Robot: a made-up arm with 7 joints.
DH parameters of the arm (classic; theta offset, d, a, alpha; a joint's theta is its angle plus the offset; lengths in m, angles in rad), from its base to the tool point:
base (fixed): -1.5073 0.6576 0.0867 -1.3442
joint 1: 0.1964 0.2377 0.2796 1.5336
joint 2: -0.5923 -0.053 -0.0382 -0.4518
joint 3: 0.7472 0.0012 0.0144 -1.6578
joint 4: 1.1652 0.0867 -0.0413 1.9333
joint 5: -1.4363 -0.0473 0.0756 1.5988
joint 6: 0 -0.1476 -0.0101 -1.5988
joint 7: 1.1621 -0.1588 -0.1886 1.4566
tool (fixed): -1.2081 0.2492 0 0
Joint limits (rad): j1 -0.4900..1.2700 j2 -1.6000..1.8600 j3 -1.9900..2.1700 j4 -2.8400..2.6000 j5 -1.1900..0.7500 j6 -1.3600..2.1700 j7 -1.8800..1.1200
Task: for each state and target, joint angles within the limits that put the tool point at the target. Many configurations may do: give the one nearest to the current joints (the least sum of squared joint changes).
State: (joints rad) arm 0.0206 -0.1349 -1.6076 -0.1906 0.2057 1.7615 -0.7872
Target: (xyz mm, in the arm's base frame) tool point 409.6 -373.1 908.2
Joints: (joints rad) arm -0.3287 -0.4146 -1.6731 0.1836 -0.2769 1.9047 -0.4589
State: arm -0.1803 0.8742 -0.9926 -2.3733 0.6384 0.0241 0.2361
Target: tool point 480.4 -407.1 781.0
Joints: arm -0.0075 1.5160 -0.4296 -2.7347 0.7500 0.0535 0.3532
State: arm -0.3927 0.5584 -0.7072 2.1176 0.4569 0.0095 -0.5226
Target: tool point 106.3 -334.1 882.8
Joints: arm -0.3445 0.3535 -1.0651 2.3626 0.2637 0.6617 0.0264
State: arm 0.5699 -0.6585 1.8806 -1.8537 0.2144 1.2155 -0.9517
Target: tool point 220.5 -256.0 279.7
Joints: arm 0.3741 0.1005 2.1700 -1.2084 -0.1140 1.6567 -0.7988
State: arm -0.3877 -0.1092 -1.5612 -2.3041 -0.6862 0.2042 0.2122
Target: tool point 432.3 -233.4 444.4
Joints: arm -0.4241 -0.3869 -1.6462 -1.8541 -0.8600 0.5071 0.2946
